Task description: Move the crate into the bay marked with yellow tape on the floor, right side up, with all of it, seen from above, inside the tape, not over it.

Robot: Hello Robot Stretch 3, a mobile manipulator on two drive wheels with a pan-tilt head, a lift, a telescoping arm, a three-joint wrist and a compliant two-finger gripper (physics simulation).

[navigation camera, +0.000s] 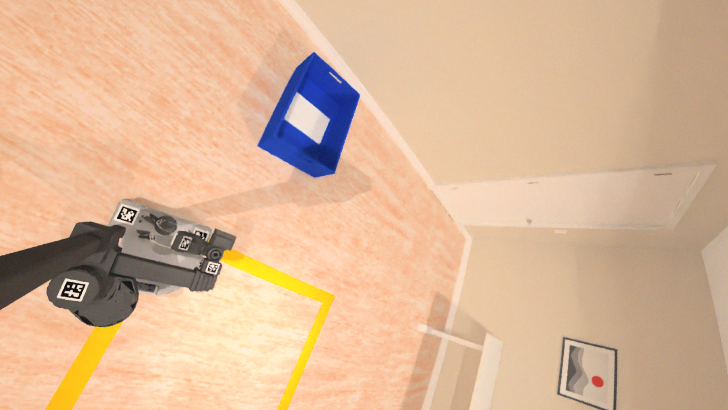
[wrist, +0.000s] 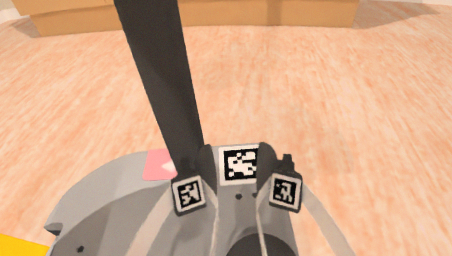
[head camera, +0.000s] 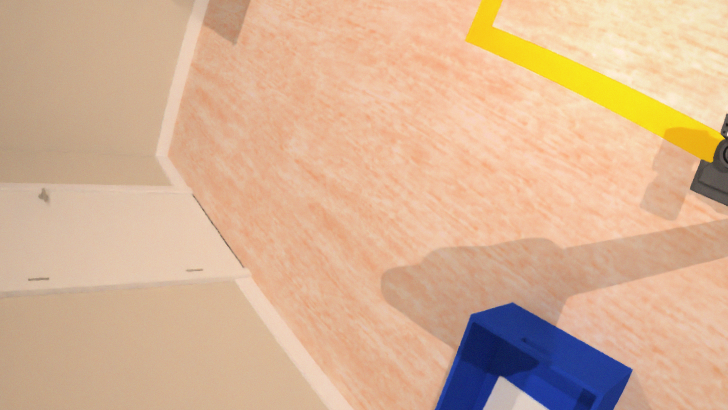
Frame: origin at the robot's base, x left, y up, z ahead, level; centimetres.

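Where they show: gripper, fingertip midpoint: (navigation camera: pixel 141 223) (wrist: pixel 235 160); robot's base, link origin: (navigation camera: pixel 165 224).
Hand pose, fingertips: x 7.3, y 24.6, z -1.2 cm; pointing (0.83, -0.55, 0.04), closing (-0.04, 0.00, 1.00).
Observation:
Each offset is from my fingertips to the top centre of the thing. "*": to the spot under its first point. Level surfaces: height alone.
The blue crate @(dx -50.2, dy -2.6, dz +84.9 cm) (head camera: pixel 570 343) (navigation camera: pixel 285 145) stands right side up on the floor near the wall, outside the bay, with a white rectangle on its inner bottom. It is cut off by the lower edge of the head view. The yellow tape (head camera: pixel 585 84) (navigation camera: pixel 277 276) (wrist: pixel 20 246) marks the bay; one corner shows in the head view, and the robot's body covers part of the tape in the navigation view. My gripper (navigation camera: pixel 146 227) (wrist: pixel 235 160) is open, with its fingers apart over the robot's own base, well away from the crate.
A wall with a white door (head camera: pixel 101 234) (navigation camera: pixel 570 198) runs beyond the crate. A white table @(dy +47.4 cm) (navigation camera: pixel 489 371) stands by the wall at the lower right of the navigation view, near a framed picture (navigation camera: pixel 588 374). A light brown wooden piece @(* dx +96.8, dy -19.2, dz +28.5 cm) (wrist: pixel 280 14) crosses the top of the wrist view.

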